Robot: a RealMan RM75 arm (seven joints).
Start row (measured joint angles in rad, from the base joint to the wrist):
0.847 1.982 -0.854 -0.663 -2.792 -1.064 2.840
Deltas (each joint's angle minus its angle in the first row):
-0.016 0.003 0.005 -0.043 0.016 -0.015 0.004
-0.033 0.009 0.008 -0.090 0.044 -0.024 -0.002
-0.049 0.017 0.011 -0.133 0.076 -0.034 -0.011
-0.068 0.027 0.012 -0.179 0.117 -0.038 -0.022
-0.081 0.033 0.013 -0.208 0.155 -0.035 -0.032
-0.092 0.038 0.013 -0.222 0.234 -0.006 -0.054
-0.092 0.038 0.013 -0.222 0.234 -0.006 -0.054
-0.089 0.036 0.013 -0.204 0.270 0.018 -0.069
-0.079 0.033 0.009 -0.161 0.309 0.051 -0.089
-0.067 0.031 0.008 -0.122 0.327 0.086 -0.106
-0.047 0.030 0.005 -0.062 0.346 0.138 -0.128
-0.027 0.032 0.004 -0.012 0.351 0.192 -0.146
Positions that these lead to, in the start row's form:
0.831 1.985 -0.849 -0.706 -2.776 -1.079 2.844
0.814 1.991 -0.846 -0.753 -2.748 -1.088 2.838
0.798 1.999 -0.843 -0.796 -2.716 -1.098 2.829
0.779 2.009 -0.842 -0.842 -2.675 -1.102 2.818
0.766 2.015 -0.841 -0.871 -2.637 -1.099 2.808
0.755 2.020 -0.841 -0.885 -2.558 -1.070 2.786
0.755 2.020 -0.841 -0.885 -2.558 -1.070 2.786
0.758 2.018 -0.841 -0.867 -2.522 -1.046 2.771
0.768 2.015 -0.845 -0.824 -2.483 -1.013 2.751
0.780 2.013 -0.846 -0.785 -2.465 -0.978 2.734
0.800 2.012 -0.849 -0.725 -2.446 -0.926 2.712
0.820 2.014 -0.850 -0.675 -2.441 -0.872 2.694

